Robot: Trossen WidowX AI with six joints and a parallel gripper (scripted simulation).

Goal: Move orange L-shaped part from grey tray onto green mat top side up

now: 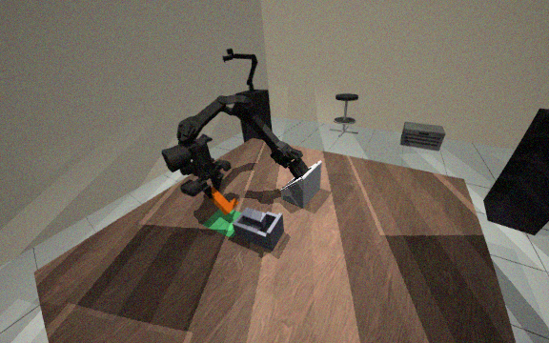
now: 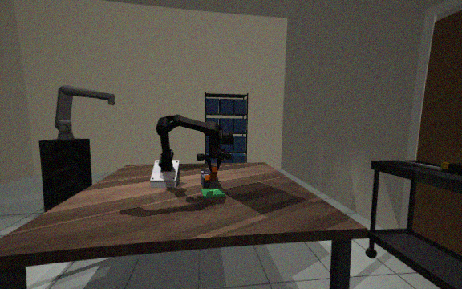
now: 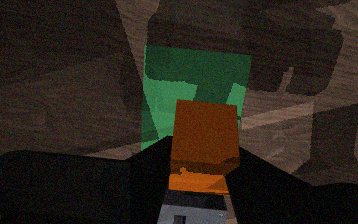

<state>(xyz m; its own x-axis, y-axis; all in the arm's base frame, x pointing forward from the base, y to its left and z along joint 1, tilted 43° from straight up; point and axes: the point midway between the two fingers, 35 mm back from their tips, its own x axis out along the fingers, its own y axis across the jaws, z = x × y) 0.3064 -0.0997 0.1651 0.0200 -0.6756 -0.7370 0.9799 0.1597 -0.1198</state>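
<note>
Now: gripper tip 14 cm above the green mat, 2 cm to the right of it and 1 cm past it. From my gripper tip the other things lie so: orange L-shaped part: 3 cm to the left, 3 cm below, 2 cm behind.
</note>
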